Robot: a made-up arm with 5 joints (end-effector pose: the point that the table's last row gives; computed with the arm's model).
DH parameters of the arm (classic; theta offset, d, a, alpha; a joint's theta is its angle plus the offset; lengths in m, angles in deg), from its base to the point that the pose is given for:
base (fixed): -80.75 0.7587 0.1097 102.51
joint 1: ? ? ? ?
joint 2: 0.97 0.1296 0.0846 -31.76
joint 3: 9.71 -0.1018 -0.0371 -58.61
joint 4: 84.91 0.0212 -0.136 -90
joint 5: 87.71 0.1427 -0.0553 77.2
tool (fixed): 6.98 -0.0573 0 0
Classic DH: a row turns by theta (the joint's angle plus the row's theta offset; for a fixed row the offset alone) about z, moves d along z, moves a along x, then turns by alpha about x.
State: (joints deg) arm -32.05 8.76 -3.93 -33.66 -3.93
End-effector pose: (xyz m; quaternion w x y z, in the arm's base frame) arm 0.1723 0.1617 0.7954 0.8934 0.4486 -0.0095 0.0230
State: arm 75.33 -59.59 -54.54 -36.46 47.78
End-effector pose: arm 0.0864 -0.0884 0.8840 0.3932 -0.1269 0.8272 0.3809
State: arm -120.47 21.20 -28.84 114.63 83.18
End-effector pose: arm 0.0848 0.0885 0.7277 0.7554 -0.0618 0.5342 0.3746
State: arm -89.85 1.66 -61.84 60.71 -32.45
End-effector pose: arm 0.1343 0.1939 0.7638 0.6516 0.4880 -0.5695 0.1137
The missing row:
joint 1: 0 -0.1926 -0.0263 77.49
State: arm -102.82 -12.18 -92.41 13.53 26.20
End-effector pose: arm 0.0126 0.0091 0.7274 0.1841 0.5915 -0.4658 0.6319
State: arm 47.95 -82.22 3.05 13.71 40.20
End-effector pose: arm 0.1570 -0.2296 0.6324 0.5309 -0.6362 0.3478 0.4386
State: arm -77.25 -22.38 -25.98 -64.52 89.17
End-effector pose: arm 0.1524 -0.1614 0.8445 0.0163 -0.3629 -0.0871 -0.9276
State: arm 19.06 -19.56 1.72 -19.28 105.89
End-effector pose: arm 0.1832 0.0242 0.6898 0.5752 -0.1137 0.7865 0.1942
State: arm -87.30 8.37 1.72 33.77 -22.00
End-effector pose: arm 0.1065 0.1952 0.7475 0.9404 0.3158 -0.0842 0.0934
